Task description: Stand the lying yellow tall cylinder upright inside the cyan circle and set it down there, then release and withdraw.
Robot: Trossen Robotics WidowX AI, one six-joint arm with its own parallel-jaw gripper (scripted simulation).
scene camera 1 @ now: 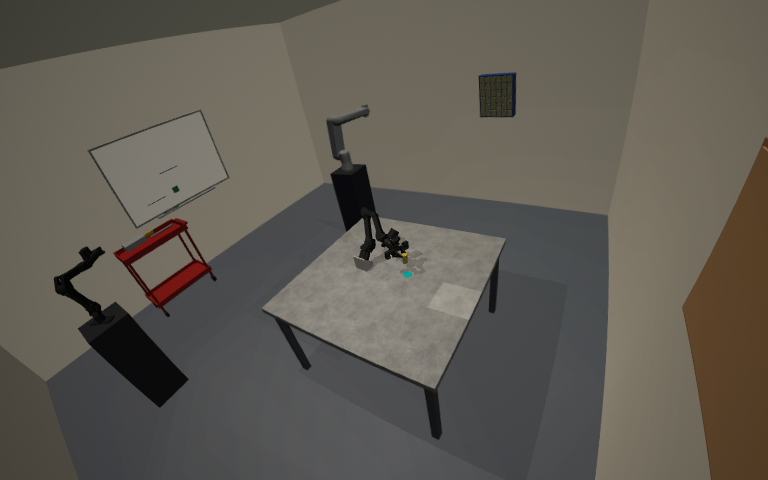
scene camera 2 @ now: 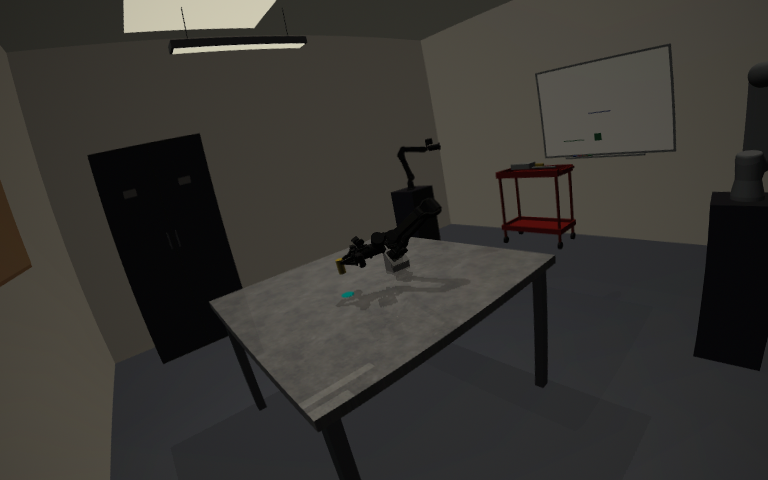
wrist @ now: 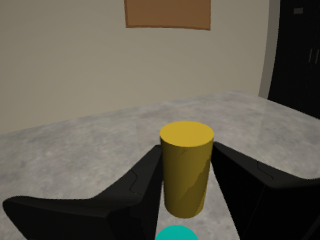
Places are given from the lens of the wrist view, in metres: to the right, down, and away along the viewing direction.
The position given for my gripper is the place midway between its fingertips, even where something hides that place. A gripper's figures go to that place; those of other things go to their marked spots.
my gripper (wrist: 186, 149): 0.02, 0.02, 0.10
yellow tall cylinder (wrist: 186, 147): 0.01, 0.01, 0.08
